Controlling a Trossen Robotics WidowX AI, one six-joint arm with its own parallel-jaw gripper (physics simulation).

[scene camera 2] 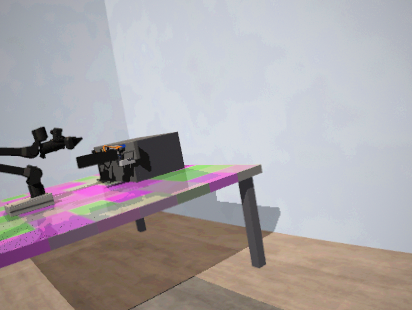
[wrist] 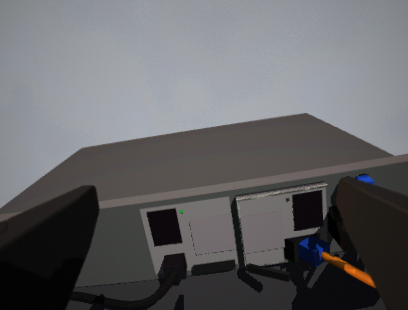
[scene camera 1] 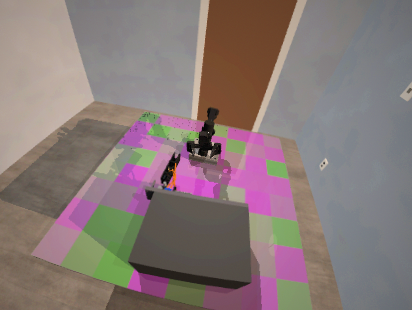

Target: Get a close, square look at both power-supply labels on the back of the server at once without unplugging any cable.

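Observation:
The dark grey server stands on the table. In the wrist view, its back shows two pale power supplies low in the picture. The left label and right label are both in view, small, slightly rotated and seen at a slant; no text can be made out. A black plug sits below the left supply's dark square; a blue plug is beside the right label's lower right. My gripper is open and empty, above the table, apart from the server's back.
A black bar sticks out from the server's back near orange cables. A black cord runs low left. The right finger hides part of the back panel. The table is pink and green.

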